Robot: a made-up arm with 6 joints. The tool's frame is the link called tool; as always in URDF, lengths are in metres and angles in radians.
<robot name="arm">
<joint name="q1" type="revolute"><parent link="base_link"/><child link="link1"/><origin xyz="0.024 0.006 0.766" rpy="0 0 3.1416"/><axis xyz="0 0 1"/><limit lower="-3.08" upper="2.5" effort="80" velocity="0.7"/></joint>
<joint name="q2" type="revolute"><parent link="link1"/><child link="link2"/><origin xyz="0.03 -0.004 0.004" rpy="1.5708 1.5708 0"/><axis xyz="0 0 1"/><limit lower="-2.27" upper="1.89" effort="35" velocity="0.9"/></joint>
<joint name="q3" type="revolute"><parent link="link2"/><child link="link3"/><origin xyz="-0.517 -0.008 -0.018" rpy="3.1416 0 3.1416"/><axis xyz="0 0 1"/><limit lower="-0.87" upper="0.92" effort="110" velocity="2.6"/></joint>
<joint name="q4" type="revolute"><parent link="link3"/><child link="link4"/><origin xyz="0.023 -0.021 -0.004" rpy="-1.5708 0 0"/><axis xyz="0 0 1"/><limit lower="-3.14" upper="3.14" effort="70" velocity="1.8"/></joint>
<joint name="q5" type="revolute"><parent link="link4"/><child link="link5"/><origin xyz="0.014 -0.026 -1.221" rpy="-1.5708 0 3.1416"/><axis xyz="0 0 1"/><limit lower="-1.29" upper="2.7" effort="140" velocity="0.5"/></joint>
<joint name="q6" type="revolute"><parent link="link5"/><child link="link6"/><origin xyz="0.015 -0.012 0.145" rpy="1.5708 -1.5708 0"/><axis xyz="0 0 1"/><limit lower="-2.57" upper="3.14" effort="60" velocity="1"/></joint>
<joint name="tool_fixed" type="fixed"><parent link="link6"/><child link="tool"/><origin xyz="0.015 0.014 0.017" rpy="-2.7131 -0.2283 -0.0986"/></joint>
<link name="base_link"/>
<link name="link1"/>
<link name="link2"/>
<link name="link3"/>
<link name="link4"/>
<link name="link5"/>
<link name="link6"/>
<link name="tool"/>
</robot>
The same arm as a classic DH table. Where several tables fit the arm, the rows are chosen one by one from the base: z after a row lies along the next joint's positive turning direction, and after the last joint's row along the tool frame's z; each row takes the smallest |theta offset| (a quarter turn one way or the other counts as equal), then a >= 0, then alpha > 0; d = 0 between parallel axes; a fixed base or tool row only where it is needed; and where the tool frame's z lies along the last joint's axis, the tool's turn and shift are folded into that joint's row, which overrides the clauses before.
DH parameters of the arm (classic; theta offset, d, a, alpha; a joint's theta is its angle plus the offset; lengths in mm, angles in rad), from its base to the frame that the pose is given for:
base (fixed): 0.2450 0.0 24.7 0.0000
q1: -0.2450 770.0 -30.0 -1.5708
q2: -1.5553 0.0 517.1 3.1416
q3: 0.0155 10.0 23.0 -1.5708
q4: 0.0000 -1242.0 14.0 1.5708
q5: 0.0000 171.0 -15.0 -1.5708
q6: 1.0122 66.9 -5.3 2.6594
tool (fixed): 2.6317 42.7 0.0 0.0000
Joint limits (rad, base to tool): -3.0800..2.5000 -2.2700..1.8900 -0.8700..0.9200 -3.1400..3.1400 -1.2900..2.7000 -2.5700..3.1400

